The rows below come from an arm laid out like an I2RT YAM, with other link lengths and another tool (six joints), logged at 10 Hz.
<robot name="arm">
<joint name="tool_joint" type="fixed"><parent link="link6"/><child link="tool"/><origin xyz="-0.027 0.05 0.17" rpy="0.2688 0 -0.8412"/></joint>
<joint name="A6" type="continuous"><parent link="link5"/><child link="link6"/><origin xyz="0.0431 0 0.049" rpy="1.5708 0 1.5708"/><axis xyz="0 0 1"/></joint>
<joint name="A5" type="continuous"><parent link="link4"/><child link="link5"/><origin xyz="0.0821 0.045 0.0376" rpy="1.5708 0 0"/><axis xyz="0 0 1"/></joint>
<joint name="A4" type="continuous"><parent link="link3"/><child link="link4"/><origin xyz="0.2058 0.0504 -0.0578"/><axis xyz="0 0 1"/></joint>
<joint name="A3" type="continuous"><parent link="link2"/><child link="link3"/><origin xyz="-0.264 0 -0.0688" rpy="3.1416 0 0"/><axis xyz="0 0 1"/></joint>
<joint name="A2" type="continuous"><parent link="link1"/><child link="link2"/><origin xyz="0.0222 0.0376 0.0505" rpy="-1.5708 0 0"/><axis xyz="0 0 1"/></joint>
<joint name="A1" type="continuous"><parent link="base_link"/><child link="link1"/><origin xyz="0 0 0.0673"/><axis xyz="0 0 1"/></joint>
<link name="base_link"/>
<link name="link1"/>
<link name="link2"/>
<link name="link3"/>
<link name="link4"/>
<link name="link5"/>
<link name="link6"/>
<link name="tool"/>
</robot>
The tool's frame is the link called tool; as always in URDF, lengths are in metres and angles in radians. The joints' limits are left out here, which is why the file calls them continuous.
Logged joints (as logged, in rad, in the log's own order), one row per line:
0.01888, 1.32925, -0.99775, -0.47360, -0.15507, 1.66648
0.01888, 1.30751, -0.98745, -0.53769, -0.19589, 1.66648
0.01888, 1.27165, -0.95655, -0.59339, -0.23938, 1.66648
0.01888, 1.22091, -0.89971, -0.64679, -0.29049, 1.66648
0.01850, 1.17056, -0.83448, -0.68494, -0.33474, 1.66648
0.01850, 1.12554, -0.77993, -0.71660, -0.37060, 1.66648
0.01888, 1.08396, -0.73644, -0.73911, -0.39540, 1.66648
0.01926, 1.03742, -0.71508, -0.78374, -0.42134, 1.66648
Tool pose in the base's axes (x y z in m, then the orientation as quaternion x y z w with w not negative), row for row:
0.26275, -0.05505, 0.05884, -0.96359, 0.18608, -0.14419, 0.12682
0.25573, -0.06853, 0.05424, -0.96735, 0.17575, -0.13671, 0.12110
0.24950, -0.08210, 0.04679, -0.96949, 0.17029, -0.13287, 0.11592
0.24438, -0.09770, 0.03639, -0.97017, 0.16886, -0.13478, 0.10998
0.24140, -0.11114, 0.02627, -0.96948, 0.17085, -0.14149, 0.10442
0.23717, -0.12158, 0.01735, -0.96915, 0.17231, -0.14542, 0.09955
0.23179, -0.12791, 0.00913, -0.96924, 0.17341, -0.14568, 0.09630
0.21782, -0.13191, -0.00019, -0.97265, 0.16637, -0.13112, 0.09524
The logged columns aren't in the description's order. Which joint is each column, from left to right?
Columns, left to right: A5, A3, A4, A6, A1, A2.
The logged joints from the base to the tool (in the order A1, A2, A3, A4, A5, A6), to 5 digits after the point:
-0.15507, 1.66648, 1.32925, -0.99775, 0.01888, -0.47360
-0.19589, 1.66648, 1.30751, -0.98745, 0.01888, -0.53769
-0.23938, 1.66648, 1.27165, -0.95655, 0.01888, -0.59339
-0.29049, 1.66648, 1.22091, -0.89971, 0.01888, -0.64679
-0.33474, 1.66648, 1.17056, -0.83448, 0.01850, -0.68494
-0.37060, 1.66648, 1.12554, -0.77993, 0.01850, -0.71660
-0.39540, 1.66648, 1.08396, -0.73644, 0.01888, -0.73911
-0.42134, 1.66648, 1.03742, -0.71508, 0.01926, -0.78374

